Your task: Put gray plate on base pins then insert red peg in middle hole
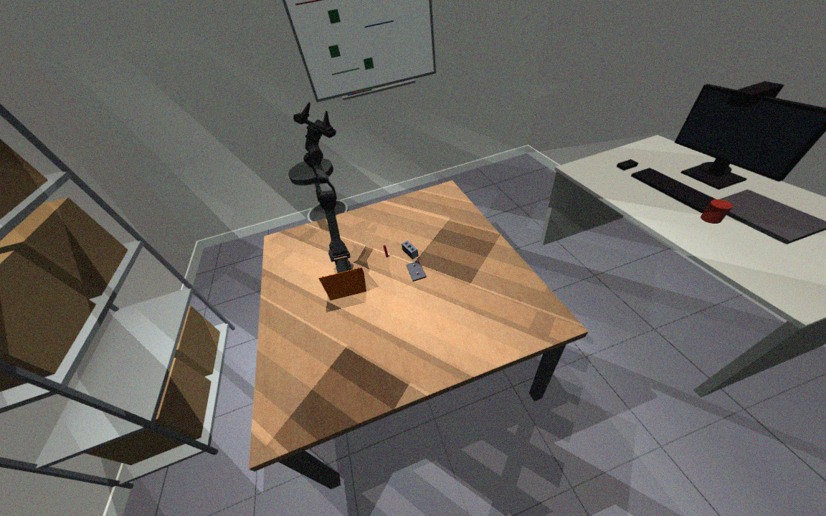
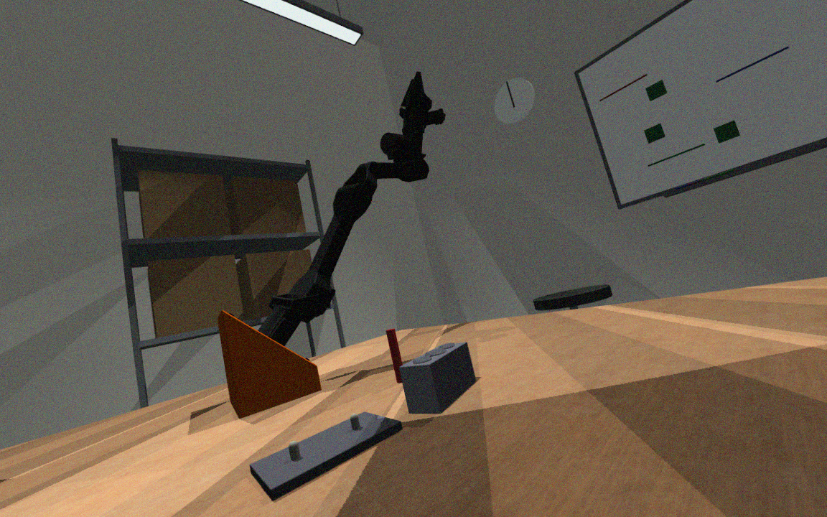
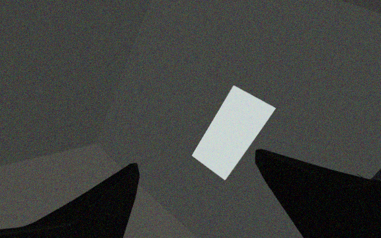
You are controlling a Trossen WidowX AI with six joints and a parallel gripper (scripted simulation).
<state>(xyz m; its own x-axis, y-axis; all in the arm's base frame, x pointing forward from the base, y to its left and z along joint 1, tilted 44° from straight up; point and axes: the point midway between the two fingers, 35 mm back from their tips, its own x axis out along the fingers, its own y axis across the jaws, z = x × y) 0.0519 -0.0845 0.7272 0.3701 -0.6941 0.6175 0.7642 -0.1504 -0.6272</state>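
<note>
Now: gripper tip 660 mm above the gray plate, 360 mm to the left of it and 220 mm short of it. The rest, counted from my gripper tip: base 690 mm below, 500 mm to the right, 200 mm ahead; then red peg 660 mm below, 330 mm to the right, 90 mm ahead.
</note>
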